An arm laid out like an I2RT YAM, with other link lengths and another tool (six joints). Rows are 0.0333 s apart.
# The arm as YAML. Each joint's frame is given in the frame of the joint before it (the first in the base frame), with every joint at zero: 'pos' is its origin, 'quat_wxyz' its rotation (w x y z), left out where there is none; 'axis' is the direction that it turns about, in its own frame. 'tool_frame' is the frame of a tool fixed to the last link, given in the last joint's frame.
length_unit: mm
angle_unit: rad
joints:
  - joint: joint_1
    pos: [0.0, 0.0, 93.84]
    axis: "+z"
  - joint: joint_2
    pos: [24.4, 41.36, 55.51]
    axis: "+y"
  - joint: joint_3
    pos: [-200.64, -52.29, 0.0]
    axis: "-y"
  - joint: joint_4
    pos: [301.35, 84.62, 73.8]
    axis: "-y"
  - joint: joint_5
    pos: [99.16, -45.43, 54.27]
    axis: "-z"
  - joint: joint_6
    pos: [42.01, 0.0, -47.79]
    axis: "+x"
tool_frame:
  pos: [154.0, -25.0, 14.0]
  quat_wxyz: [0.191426, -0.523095, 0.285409, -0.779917]
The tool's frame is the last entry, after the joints.
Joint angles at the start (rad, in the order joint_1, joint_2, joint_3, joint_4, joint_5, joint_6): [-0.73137 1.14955 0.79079 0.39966 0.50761 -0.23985]
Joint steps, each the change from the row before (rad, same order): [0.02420 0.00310 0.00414 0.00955 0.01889 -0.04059]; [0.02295 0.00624 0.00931 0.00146 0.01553 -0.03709]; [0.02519 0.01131 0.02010 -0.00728 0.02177 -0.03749]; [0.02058 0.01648 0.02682 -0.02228 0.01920 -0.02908]
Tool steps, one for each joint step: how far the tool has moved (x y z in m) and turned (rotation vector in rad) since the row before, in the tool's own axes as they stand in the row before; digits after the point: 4 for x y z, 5 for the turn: [0.0013 -0.0098 -0.0042 0.02089 0.00557 -0.02860]; [0.0005 -0.0099 -0.0036 0.02027 0.00011 -0.02813]; [0.0015 -0.0109 -0.0027 0.01656 -0.00071 -0.03156]; [-0.0009 -0.0089 -0.0016 0.01114 -0.01047 -0.03290]
